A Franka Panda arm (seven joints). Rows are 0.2 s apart.
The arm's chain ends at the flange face. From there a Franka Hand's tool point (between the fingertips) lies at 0.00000 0.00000 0.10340 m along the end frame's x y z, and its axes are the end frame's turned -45 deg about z.
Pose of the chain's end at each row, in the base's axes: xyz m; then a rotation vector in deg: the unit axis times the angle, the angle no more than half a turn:
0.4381, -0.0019, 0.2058, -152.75, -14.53, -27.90
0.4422, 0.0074, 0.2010, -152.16, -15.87, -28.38
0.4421, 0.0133, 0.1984, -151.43, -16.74, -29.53
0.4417, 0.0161, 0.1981, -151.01, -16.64, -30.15
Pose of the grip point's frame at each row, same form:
0.4688, 0.0427, 0.1177, -141.90, -75.24, -40.28
0.4731, 0.0529, 0.1134, -140.89, -76.35, -40.95
0.4740, 0.0597, 0.1117, -140.07, -77.03, -42.33
0.4744, 0.0630, 0.1119, -139.83, -76.84, -43.12

